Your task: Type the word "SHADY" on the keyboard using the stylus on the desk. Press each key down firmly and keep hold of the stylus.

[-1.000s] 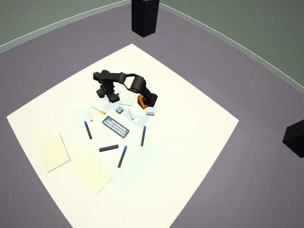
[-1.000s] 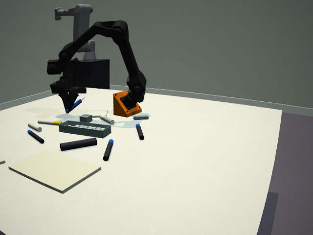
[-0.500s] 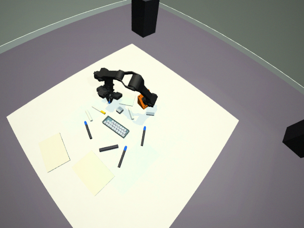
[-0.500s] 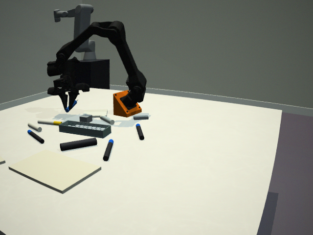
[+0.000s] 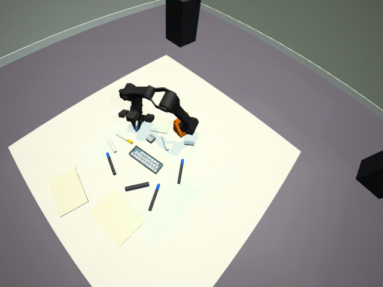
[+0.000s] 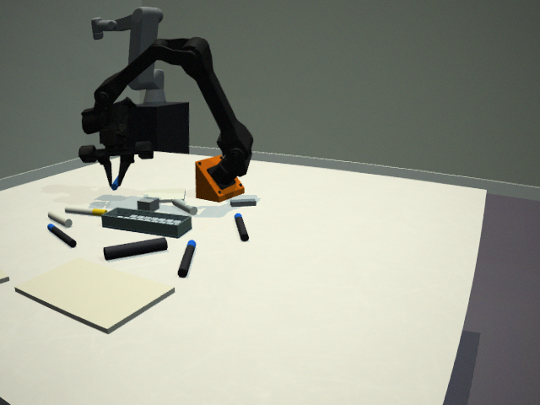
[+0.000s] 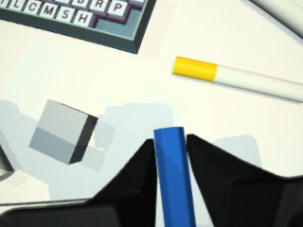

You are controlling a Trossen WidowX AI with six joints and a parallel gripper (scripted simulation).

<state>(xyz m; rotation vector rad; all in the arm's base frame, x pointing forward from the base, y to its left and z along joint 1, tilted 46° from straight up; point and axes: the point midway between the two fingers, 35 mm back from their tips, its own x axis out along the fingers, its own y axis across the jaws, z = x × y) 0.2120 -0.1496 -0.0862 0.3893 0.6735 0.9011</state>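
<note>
My gripper tip is now 60 mm past the blue stylus and 40 mm to the left of it. The rest, counted from my gripper tip: grey stylus tip (80 mm behind, 60 mm to the right); yellow-tipped white pen (70 mm ahead, 20 mm to the right, 50 mm below); grey cube (40 mm behind, 80 mm to the left, 40 mm below).
</note>
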